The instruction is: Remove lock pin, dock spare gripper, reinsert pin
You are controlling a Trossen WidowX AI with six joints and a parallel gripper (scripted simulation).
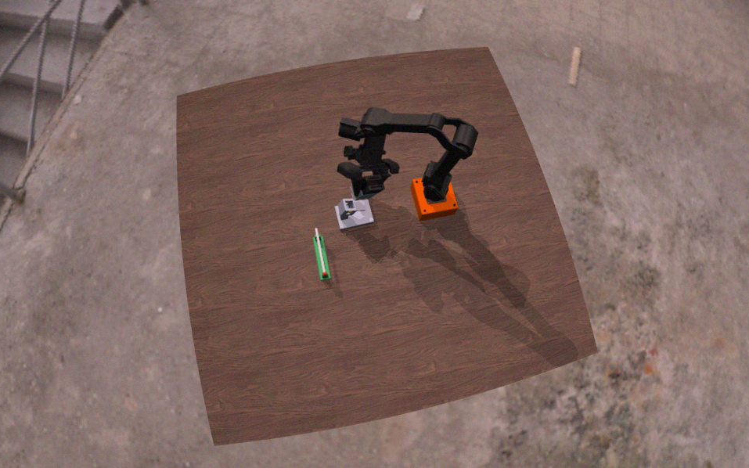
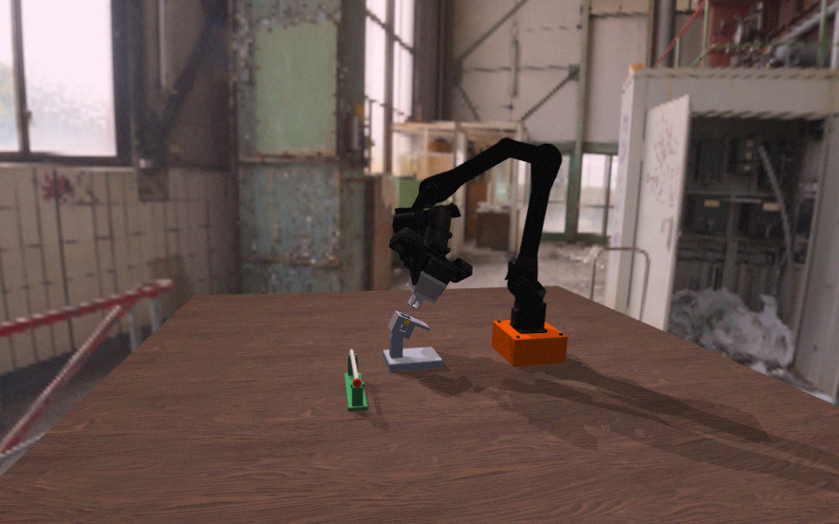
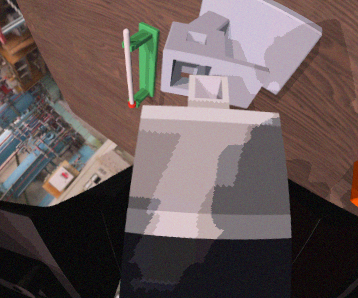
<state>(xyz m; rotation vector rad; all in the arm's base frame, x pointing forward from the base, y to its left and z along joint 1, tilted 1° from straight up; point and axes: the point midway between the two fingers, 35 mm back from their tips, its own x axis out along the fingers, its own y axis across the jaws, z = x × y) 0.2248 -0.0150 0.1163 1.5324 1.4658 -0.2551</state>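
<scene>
Now: the green stand 15 cm ahead of my gripper tip, 12 cm to the left of it and 13 cm below it. The rest, counted from my gripper tip: grey mount: 4 cm ahead, 10 cm below; spare gripper: 1 cm to the right, 1 cm above.
</scene>
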